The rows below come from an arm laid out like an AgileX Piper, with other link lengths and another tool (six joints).
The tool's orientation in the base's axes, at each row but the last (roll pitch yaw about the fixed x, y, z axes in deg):
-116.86, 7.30, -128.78
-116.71, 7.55, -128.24
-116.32, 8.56, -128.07
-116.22, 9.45, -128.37
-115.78, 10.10, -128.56
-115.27, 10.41, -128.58
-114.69, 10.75, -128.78
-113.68, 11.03, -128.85
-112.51, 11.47, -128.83
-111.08, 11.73, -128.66
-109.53, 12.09, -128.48
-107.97, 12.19, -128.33
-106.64, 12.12, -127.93
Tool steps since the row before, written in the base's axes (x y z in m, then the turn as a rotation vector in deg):
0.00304, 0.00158, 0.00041, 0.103, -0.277, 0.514
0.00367, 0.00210, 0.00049, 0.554, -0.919, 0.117
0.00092, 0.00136, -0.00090, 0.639, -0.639, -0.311
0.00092, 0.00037, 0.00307, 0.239, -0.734, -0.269
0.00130, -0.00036, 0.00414, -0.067, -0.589, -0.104
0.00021, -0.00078, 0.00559, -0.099, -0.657, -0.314
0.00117, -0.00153, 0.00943, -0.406, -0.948, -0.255
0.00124, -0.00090, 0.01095, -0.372, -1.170, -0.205
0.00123, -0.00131, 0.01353, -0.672, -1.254, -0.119
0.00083, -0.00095, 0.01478, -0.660, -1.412, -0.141
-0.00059, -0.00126, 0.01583, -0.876, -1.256, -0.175
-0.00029, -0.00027, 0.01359, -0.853, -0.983, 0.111
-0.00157, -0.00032, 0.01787, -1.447, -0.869, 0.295
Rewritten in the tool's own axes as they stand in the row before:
-0.00316, -0.00063, 0.00123, 0.085, -0.587, -0.013
-0.00395, -0.00069, 0.00143, 0.360, -0.599, 0.822
-0.00149, 0.00107, 0.00040, 0.154, -0.137, 0.933
-0.00135, -0.00281, -0.00083, 0.465, -0.109, 0.663
-0.00125, -0.00413, -0.00061, 0.513, -0.124, 0.290
-0.00054, -0.00533, -0.00180, 0.623, 0.043, 0.388
-0.00131, -0.00928, -0.00221, 1.023, -0.057, 0.279
-0.00217, -0.01044, -0.00291, 1.163, -0.195, 0.400
-0.00245, -0.01298, -0.00345, 1.394, -0.250, 0.181
-0.00279, -0.01399, -0.00406, 1.512, -0.290, 0.281
-0.00199, -0.01496, -0.00497, 1.531, -0.172, 0.040
-0.00249, -0.01270, -0.00418, 1.247, -0.346, -0.175
-0.00256, -0.01669, -0.00607, 1.478, -0.419, -0.759

